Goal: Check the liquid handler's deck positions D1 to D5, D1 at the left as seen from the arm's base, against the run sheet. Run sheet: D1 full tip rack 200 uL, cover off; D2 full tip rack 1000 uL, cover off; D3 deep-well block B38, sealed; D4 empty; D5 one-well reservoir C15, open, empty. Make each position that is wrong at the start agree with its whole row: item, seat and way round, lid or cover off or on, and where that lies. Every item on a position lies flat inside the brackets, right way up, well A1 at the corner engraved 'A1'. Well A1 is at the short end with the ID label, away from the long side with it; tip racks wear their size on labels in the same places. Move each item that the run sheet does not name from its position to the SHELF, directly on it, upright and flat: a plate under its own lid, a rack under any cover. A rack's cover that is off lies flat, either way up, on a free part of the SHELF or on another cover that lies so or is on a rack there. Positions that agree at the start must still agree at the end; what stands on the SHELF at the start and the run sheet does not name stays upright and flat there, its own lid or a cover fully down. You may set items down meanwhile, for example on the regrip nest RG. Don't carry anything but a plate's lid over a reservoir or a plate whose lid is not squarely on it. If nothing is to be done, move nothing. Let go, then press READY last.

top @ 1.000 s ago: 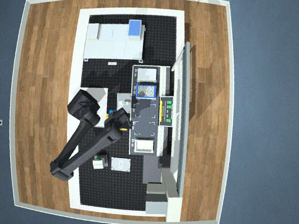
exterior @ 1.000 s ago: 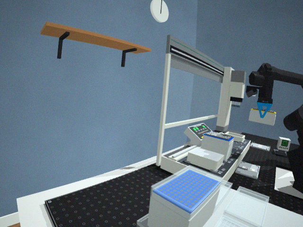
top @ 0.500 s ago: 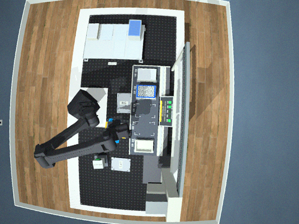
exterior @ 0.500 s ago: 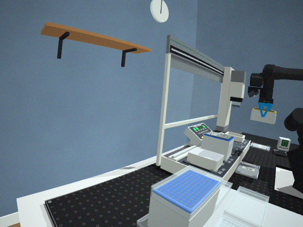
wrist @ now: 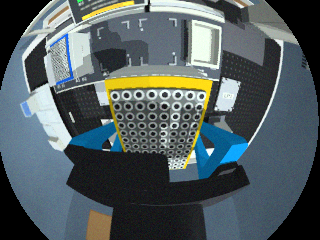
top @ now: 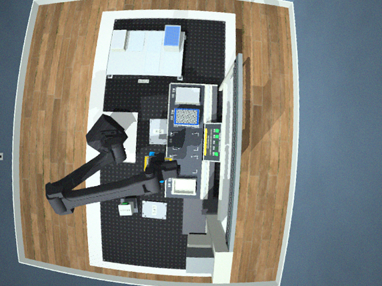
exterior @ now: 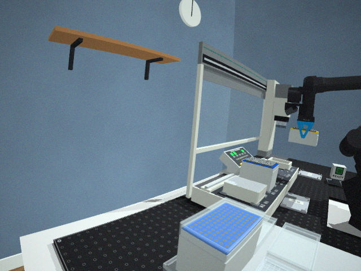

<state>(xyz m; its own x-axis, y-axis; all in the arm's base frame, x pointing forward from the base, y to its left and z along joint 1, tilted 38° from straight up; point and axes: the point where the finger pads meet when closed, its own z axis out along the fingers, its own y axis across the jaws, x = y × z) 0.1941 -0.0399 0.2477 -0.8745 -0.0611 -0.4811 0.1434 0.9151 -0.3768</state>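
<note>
Now: hand 190 mm above the white reservoir, 140 mm to the left of it and 100 mm short of it. From my hand the other things lie so: regrip nest 250 mm below, 170 mm to the left, 10 mm behind; blue-rimmed tip rack 220 mm to the left, 150 mm ahead, 130 mm below; yellow-rimmed tip rack 10 mm behind, 10 mm above.
</note>
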